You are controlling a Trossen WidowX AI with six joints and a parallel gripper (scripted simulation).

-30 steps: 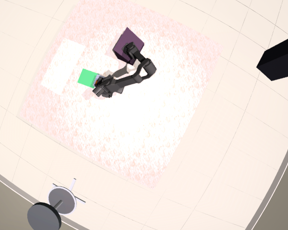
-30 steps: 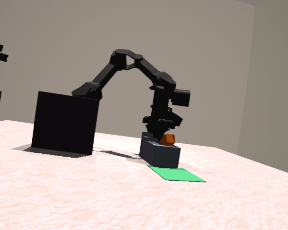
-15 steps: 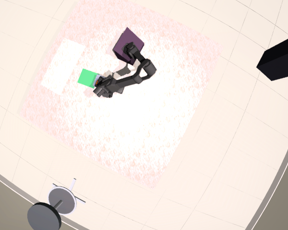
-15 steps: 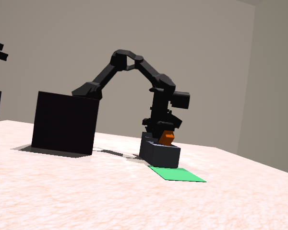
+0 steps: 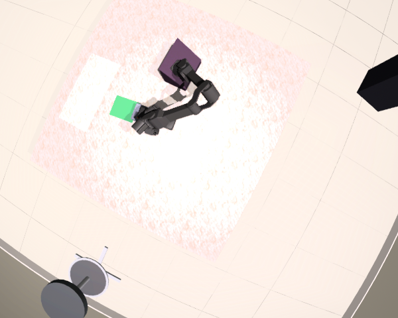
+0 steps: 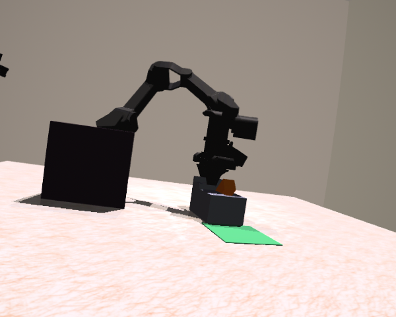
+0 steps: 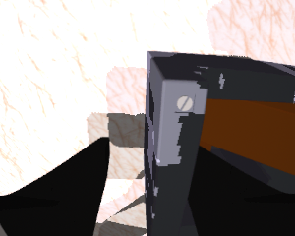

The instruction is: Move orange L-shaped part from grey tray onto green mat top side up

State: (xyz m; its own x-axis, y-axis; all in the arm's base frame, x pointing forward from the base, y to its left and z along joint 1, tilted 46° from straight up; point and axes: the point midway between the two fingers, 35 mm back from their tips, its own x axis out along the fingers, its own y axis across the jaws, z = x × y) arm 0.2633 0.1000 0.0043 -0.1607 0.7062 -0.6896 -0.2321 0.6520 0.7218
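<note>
Now: the orange part 50 mm to the right of my gripper tip, 10 mm below it and 10 mm ahead of it. Round my gripper tip: green mat 230 mm to the right, 60 mm below, 60 mm ahead.
</note>
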